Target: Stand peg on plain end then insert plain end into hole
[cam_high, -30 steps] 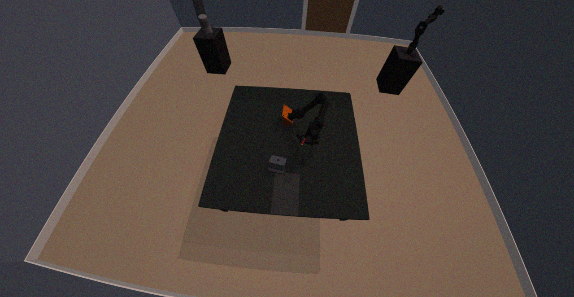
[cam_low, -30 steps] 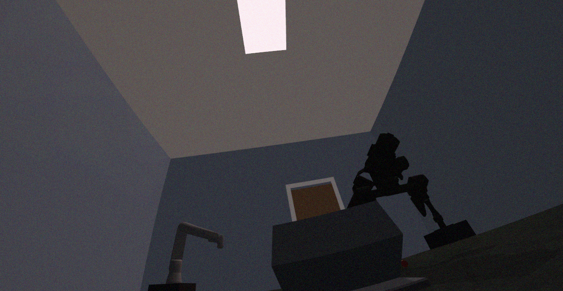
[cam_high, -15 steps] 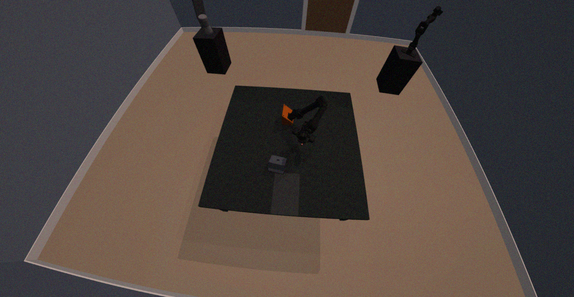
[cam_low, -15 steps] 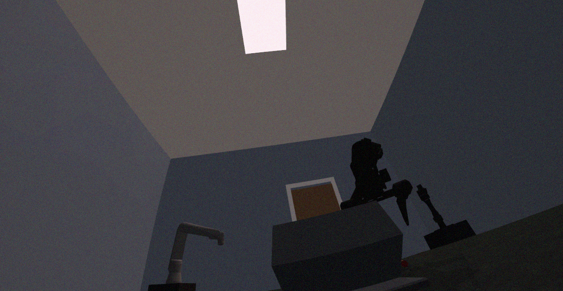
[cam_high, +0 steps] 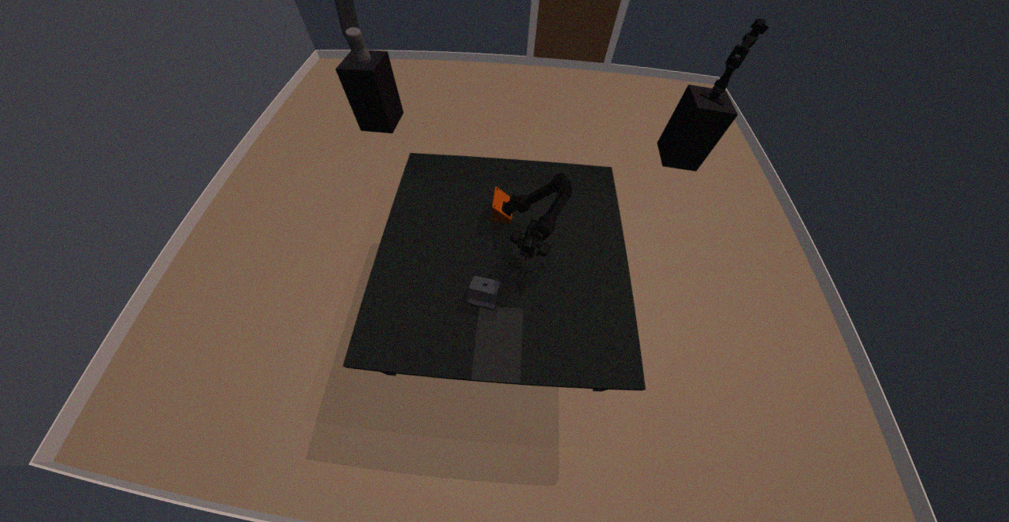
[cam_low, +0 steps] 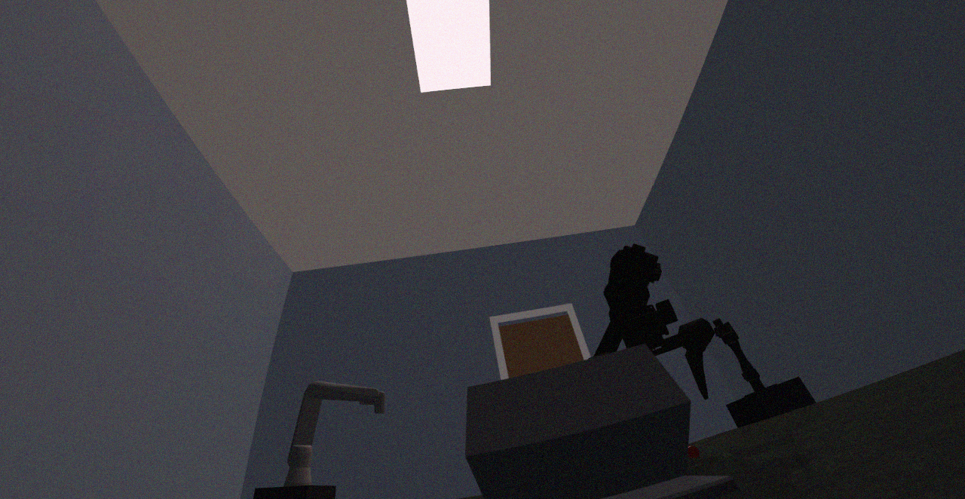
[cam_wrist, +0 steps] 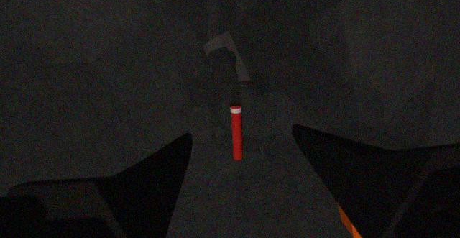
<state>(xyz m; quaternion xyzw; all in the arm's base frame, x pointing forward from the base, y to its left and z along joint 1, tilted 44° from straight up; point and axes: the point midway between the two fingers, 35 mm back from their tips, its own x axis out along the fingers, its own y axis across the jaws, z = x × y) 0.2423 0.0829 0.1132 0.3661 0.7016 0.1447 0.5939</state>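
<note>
Now: gripper tip 50 mm above the red peg, 10 mm to the right of it and 10 mm past it. The rest, counted from my gripper tip: grey sloped panel 220 mm ahead, 180 mm to the right, 20 mm below.
</note>
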